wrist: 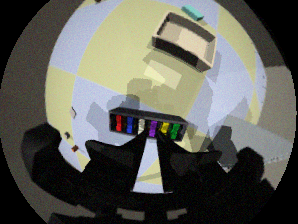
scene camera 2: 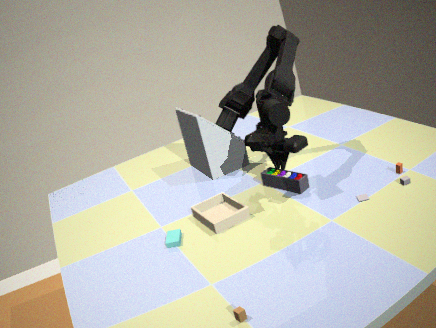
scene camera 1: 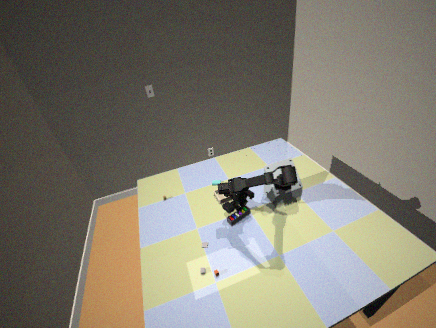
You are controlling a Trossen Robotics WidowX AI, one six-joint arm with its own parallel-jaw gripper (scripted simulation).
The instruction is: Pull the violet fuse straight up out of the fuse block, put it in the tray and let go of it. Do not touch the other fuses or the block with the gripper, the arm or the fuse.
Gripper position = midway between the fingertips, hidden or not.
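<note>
Beige tray [scene camera 2: 221, 212] visible, also in the wrist view [wrist: 184, 38]. My gripper [scene camera 2: 280, 169] visible, wrist view too [wrist: 152, 132].
</note>
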